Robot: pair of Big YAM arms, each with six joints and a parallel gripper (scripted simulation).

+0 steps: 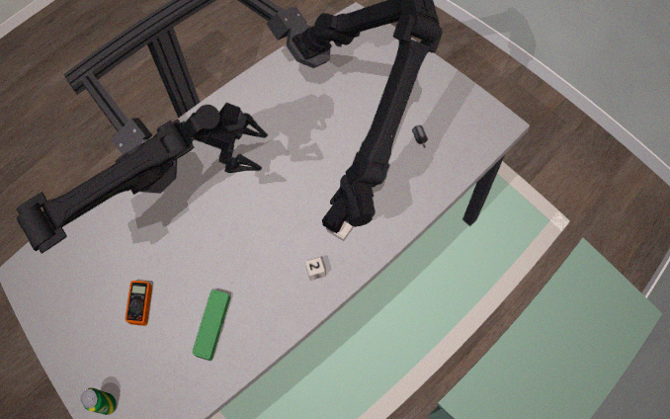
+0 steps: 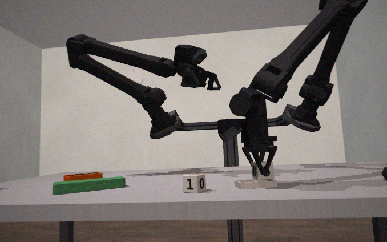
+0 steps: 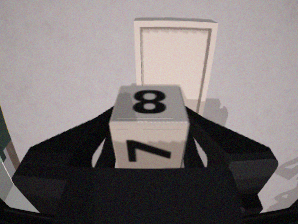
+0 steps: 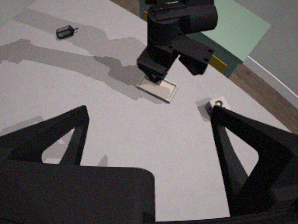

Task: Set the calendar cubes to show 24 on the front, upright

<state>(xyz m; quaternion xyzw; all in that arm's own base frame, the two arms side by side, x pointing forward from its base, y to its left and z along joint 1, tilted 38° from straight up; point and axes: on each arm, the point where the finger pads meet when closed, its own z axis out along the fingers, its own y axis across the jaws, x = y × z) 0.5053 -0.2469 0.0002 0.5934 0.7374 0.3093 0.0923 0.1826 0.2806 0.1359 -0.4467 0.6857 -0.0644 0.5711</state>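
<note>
Right now the calendar tray is 20 mm behind my left hand, 10 mm to the right of it and 30 mm below it. From my left hand the other things lie so: green box (50 mm behind, 500 mm to the right, 30 mm below); then dark object (50 mm behind, 360 mm to the left, 30 mm below).
</note>
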